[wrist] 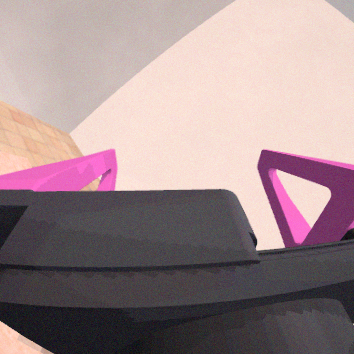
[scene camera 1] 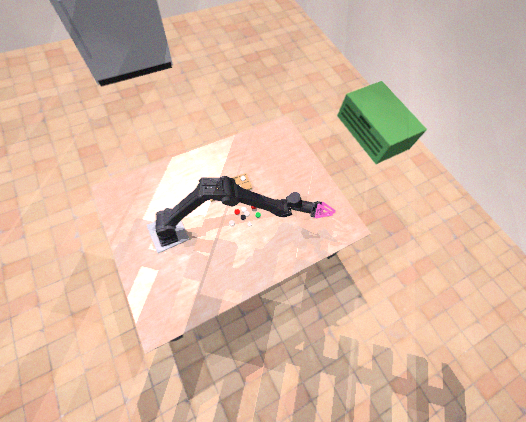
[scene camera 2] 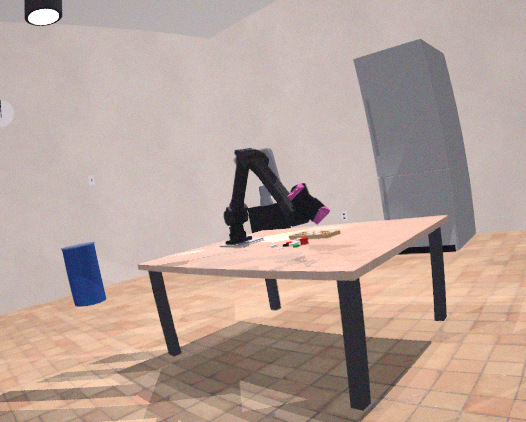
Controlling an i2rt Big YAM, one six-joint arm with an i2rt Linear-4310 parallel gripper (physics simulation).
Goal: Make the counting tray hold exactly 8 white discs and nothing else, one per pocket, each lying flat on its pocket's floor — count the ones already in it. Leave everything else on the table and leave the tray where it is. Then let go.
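Note:
The wooden counting tray [scene camera 1: 249, 186] [scene camera 2: 315, 236] lies on the table, partly hidden by my arm in scene camera 1. One white disc [scene camera 1: 243, 178] shows in it; its other pockets are hidden or too small to read. Loose white discs lie nearby, one [scene camera 1: 231, 223] at the left, another [scene camera 1: 250, 224] nearer the front edge and a pair [scene camera 1: 246, 213] close together. My gripper [scene camera 1: 327, 210] [scene camera 2: 316, 198] [wrist: 190, 157] is open and empty, raised above the table's right part, away from tray and discs. The wrist view shows neither tray nor discs.
Among the white discs lie a red disc [scene camera 1: 237, 212], a black disc [scene camera 1: 243, 217], a green disc [scene camera 1: 258, 215] and a red block [scene camera 1: 253, 207] [scene camera 2: 304, 241]. A green cabinet [scene camera 1: 392, 112], a grey fridge [scene camera 1: 120, 40] [scene camera 2: 400, 115] and a blue barrel [scene camera 2: 84, 275] stand off the table.

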